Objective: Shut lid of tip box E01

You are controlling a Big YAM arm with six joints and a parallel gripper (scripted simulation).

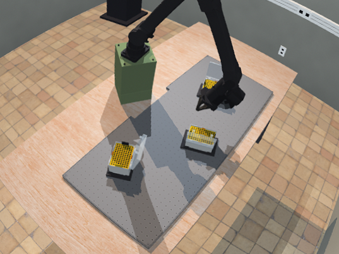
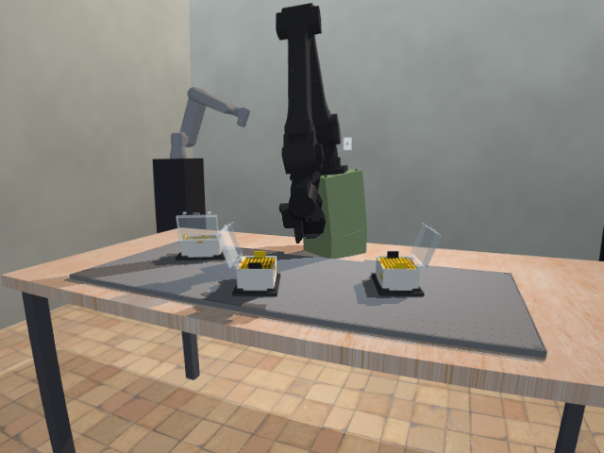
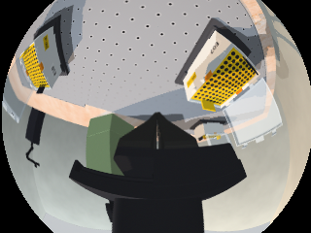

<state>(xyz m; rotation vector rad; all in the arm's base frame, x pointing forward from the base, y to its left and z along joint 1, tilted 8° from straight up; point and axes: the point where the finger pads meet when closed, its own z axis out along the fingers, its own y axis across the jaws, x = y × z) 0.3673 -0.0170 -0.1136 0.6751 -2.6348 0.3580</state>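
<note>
The tip box is 7 cm ahead of my hand, 9 cm to the right of it and 4 cm below it. Also, from my hand: lid (3 cm behind, 31 cm to the left).
</note>
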